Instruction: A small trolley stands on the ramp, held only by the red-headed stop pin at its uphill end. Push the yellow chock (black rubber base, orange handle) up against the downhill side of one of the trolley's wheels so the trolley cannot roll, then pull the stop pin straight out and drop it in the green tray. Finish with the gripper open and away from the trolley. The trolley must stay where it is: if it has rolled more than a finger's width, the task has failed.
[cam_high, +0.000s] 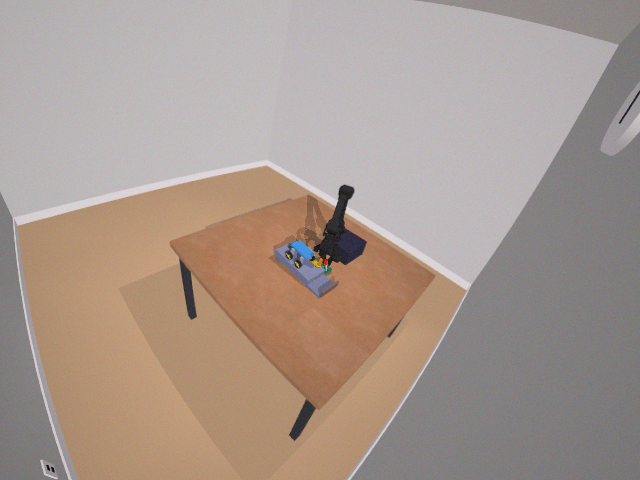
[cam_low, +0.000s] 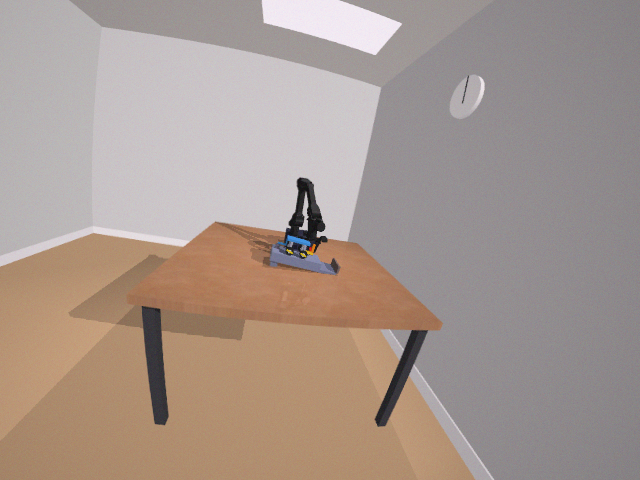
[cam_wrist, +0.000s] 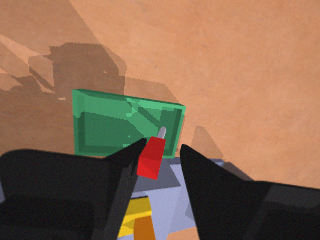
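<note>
Now: gripper tip 3 cm to the left of the green tray and 6 cm above it. Round my gripper tip: yellow chock 6 cm ahead, 4 cm to the right, 3 cm above; then grey ramp 11 cm ahead, 13 cm to the right, 1 cm below; then red-headed stop pin right at my gripper tip.
</note>
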